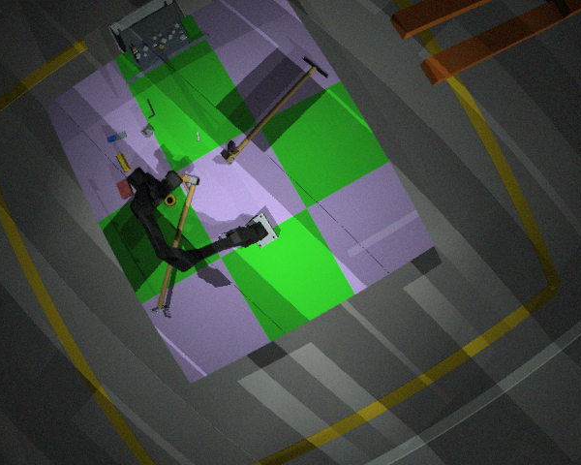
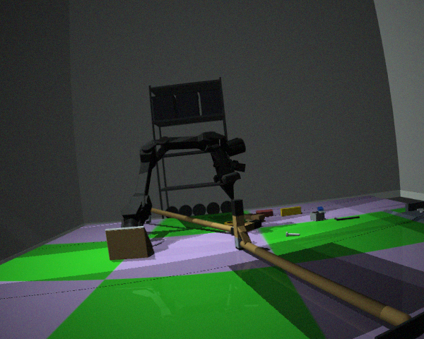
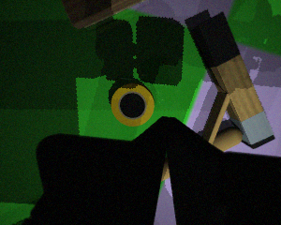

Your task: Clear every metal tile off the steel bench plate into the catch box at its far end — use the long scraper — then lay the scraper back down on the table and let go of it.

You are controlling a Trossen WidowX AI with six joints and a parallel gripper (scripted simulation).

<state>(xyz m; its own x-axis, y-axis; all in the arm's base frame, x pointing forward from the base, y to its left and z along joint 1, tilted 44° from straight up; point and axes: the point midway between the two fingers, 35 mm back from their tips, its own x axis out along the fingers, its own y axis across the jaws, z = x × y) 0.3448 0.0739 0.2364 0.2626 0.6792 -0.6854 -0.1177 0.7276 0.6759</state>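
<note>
The long scraper is 560 mm to the right of my gripper tip, 50 mm below it and 40 mm ahead of it. From my gripper tip the other things lie so: wooden block (100 mm below, 90 mm ahead, 80 mm to the left); then yellow ring (110 mm below, 30 mm to the left, 10 mm behind); then red block (180 mm to the left, 160 mm ahead, 100 mm below).
</note>
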